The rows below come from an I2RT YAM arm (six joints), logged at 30 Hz.
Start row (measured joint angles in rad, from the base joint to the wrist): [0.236 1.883 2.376 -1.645 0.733 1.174]
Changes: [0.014 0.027 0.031 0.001 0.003 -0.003]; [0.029 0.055 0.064 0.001 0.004 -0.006]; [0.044 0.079 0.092 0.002 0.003 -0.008]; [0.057 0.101 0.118 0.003 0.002 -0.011]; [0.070 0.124 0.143 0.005 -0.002 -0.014]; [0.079 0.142 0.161 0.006 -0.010 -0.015]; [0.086 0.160 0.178 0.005 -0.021 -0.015]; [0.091 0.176 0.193 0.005 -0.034 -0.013]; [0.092 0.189 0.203 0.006 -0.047 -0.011]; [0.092 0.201 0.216 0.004 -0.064 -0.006]
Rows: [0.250 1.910 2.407 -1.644 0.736 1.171]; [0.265 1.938 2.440 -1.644 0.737 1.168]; [0.280 1.962 2.468 -1.643 0.736 1.166]; [0.293 1.984 2.494 -1.642 0.735 1.163]; [0.306 2.007 2.519 -1.640 0.731 1.160]; [0.315 2.025 2.537 -1.639 0.723 1.159]; [0.322 2.043 2.554 -1.640 0.712 1.159]; [0.327 2.059 2.569 -1.640 0.699 1.161]; [0.328 2.072 2.579 -1.639 0.686 1.163]; [0.328 2.084 2.592 -1.641 0.669 1.168]
